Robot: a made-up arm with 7 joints. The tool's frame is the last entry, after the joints. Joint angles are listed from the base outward.
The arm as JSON. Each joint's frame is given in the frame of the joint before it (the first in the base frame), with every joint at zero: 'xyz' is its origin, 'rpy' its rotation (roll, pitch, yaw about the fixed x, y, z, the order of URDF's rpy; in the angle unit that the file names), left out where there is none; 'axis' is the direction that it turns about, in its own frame. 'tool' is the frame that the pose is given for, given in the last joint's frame.
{
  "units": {
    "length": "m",
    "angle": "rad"
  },
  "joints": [
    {
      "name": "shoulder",
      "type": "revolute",
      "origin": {
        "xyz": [
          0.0,
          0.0,
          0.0
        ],
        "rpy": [
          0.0,
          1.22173,
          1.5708
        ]
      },
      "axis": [
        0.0,
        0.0,
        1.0
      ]
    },
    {
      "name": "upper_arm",
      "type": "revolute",
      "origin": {
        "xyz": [
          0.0,
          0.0,
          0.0
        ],
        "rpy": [
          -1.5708,
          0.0,
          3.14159
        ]
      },
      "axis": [
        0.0,
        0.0,
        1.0
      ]
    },
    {
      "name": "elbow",
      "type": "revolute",
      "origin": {
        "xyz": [
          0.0,
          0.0,
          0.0
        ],
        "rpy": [
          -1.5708,
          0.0,
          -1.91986
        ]
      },
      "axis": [
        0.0,
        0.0,
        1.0
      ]
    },
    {
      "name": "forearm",
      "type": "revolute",
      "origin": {
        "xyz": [
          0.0,
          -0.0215,
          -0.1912
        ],
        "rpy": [
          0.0,
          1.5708,
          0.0
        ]
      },
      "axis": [
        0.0,
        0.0,
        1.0
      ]
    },
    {
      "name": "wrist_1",
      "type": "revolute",
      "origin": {
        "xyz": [
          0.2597,
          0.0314,
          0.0
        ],
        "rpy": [
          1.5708,
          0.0,
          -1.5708
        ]
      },
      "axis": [
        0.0,
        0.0,
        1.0
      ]
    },
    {
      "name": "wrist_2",
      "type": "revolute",
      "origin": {
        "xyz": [
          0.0,
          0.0,
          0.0
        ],
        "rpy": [
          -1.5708,
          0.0,
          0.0
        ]
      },
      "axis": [
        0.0,
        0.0,
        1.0
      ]
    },
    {
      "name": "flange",
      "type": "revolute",
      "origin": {
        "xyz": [
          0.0,
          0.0,
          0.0
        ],
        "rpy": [
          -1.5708,
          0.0,
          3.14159
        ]
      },
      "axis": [
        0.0,
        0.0,
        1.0
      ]
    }
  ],
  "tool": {
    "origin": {
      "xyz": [
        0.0,
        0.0,
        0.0
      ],
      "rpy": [
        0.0,
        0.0,
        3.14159
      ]
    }
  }
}
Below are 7 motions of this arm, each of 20 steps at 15 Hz.
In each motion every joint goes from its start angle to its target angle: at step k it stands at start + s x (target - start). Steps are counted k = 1, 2, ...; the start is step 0. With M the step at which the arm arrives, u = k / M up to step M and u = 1 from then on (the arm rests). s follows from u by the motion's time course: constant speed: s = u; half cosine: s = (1 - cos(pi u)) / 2; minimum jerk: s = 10 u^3 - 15 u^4 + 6 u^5.
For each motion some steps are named. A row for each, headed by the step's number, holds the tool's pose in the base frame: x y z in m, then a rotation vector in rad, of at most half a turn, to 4 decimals.
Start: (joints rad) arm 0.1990 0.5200 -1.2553 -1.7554 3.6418 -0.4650 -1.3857
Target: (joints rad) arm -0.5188 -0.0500 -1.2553 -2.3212 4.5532 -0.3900 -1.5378
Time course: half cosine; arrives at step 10
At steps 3, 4, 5, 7, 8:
3: 0.0783 -0.1860 -0.2404 -1.0537 0.4523 0.7829
4: 0.0908 -0.2094 -0.1963 -1.2308 0.5447 0.7001
5: 0.0935 -0.2283 -0.1453 -1.4009 0.6691 0.5736
7: 0.0701 -0.2417 -0.0526 -1.6185 0.9593 0.2450
8: 0.0536 -0.2388 -0.0221 -1.6556 1.0816 0.0974

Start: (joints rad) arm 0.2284 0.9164 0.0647 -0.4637 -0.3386 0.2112 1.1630
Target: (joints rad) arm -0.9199 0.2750 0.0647 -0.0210 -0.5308 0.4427 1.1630
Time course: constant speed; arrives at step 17
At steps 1, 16, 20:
1: 0.0413 0.3468 -0.2864 0.8665 -0.4628 0.7043
16: 0.3417 0.0858 -0.2834 0.2787 -0.6680 0.6511
20: 0.3555 0.0628 -0.2712 0.2489 -0.6844 0.6171

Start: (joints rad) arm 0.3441 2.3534 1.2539 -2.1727 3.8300 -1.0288 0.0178
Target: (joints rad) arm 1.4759 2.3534 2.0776 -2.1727 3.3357 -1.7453 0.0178
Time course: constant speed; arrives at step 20
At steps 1, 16, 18, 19, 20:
1: 0.1613 -0.1062 0.1783 -1.4158 -1.4192 0.8909
16: 0.2066 -0.0886 0.1362 -1.3017 -1.7666 1.3562
18: 0.2122 -0.0832 0.1309 -1.2748 -1.8205 1.4378
19: 0.2150 -0.0802 0.1282 -1.2593 -1.8484 1.4799
20: 0.2177 -0.0770 0.1255 -1.2423 -1.8770 1.5228

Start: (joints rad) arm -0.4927 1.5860 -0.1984 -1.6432 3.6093 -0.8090 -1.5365
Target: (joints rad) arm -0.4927 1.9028 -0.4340 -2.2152 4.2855 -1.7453 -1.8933
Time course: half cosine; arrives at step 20
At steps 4, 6, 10, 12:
4: 0.2981 0.1427 0.0824 0.0527 -1.4463 0.7974
6: 0.2945 0.1290 0.0794 0.1205 -1.3431 0.7960
10: 0.2815 0.0956 0.0664 0.3203 -1.0346 0.7575
12: 0.2727 0.0800 0.0571 0.4337 -0.8547 0.7176

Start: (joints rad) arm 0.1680 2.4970 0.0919 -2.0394 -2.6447 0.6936 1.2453
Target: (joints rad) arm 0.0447 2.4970 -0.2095 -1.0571 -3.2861 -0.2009 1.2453
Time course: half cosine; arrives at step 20
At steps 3, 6, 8, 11, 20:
3: 0.2804 0.0681 0.0625 -1.0779 0.3597 1.6202
6: 0.2902 0.0993 0.0892 -1.1844 0.0150 1.6669
8: 0.2934 0.1286 0.1149 -1.2640 -0.3143 1.6881
11: 0.2858 0.1766 0.1592 -1.3495 -0.8856 1.6670
20: 0.2336 0.2501 0.2380 -1.3080 -1.9448 1.3982

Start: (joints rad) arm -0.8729 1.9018 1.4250 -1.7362 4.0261 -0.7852 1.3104
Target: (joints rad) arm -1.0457 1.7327 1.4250 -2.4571 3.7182 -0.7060 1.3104
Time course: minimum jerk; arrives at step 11
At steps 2, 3, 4, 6, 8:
2: -0.1858 0.0967 0.2550 -2.8886 1.0665 -0.1655
3: -0.1861 0.0872 0.2461 -2.8710 0.9979 -0.2081
4: -0.1857 0.0732 0.2318 -2.8398 0.8956 -0.2741
6: -0.1794 0.0393 0.1917 -2.7371 0.6443 -0.4477
8: -0.1673 0.0126 0.1541 -2.6224 0.4382 -0.6010

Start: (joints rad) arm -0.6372 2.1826 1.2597 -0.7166 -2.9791 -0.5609 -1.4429
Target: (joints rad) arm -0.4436 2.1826 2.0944 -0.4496 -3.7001 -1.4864 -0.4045
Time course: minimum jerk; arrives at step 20
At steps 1, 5, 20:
1: -0.1138 0.2487 0.3461 0.6360 2.5315 -1.0637
5: -0.1208 0.2553 0.3406 0.7509 2.3654 -1.1637
20: -0.1349 0.3209 0.2874 1.0512 0.6308 -1.4273

